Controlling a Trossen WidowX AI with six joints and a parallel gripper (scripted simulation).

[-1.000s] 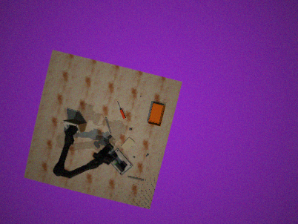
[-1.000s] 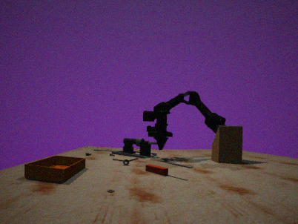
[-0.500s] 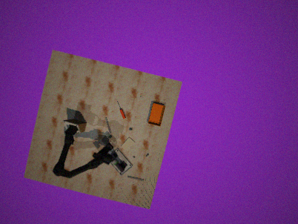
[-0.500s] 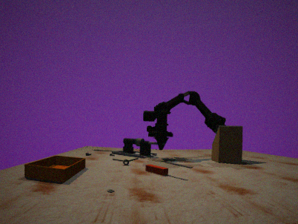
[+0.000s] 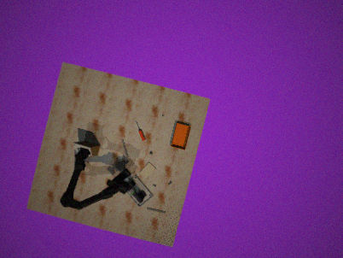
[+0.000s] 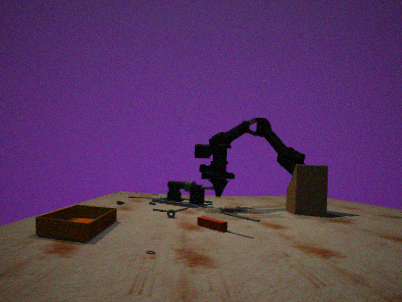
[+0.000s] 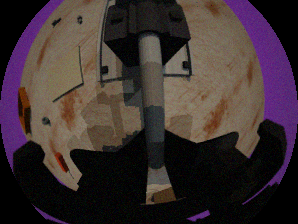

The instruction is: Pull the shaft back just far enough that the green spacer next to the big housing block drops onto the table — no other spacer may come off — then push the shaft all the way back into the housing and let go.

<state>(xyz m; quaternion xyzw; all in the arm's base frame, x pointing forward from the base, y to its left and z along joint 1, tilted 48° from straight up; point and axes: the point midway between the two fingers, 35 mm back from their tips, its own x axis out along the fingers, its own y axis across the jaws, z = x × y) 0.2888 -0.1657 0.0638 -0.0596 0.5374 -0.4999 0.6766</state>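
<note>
My gripper tip is 6 cm short of the shaft, 4 cm to the left of it and 3 cm below it. Round my gripper tip: red-handled screwdriver (39 cm to the left, 6 cm ahead, 4 cm below); then green spacer (12 cm ahead, 9 cm to the right, 3 cm above); then orange tray (42 cm to the left, 40 cm ahead, 4 cm below).
</note>
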